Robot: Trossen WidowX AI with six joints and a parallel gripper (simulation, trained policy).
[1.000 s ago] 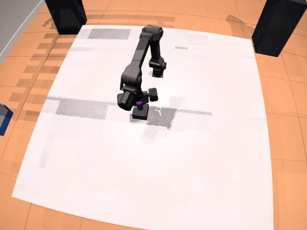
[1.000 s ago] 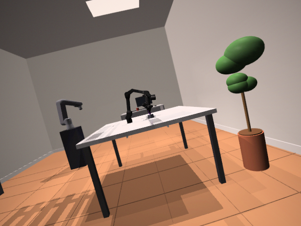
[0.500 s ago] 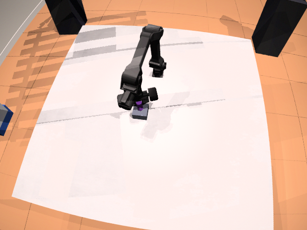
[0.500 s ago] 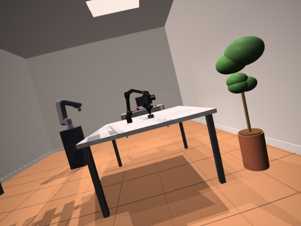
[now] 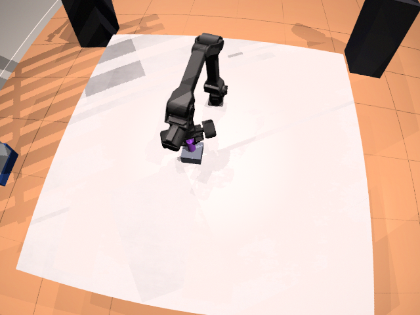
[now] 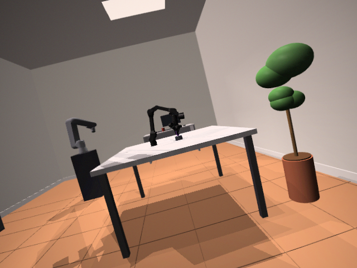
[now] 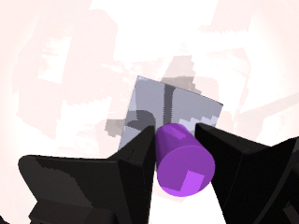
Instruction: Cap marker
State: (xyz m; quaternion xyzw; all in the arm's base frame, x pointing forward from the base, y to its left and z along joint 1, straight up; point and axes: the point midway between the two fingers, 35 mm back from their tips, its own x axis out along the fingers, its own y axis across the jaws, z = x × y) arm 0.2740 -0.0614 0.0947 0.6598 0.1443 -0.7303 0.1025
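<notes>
Right now my gripper tip is 10 mm short of the purple cap and 10 mm below it. Round my gripper tip: grey holder block: 10 mm ahead, 40 mm below.
</notes>
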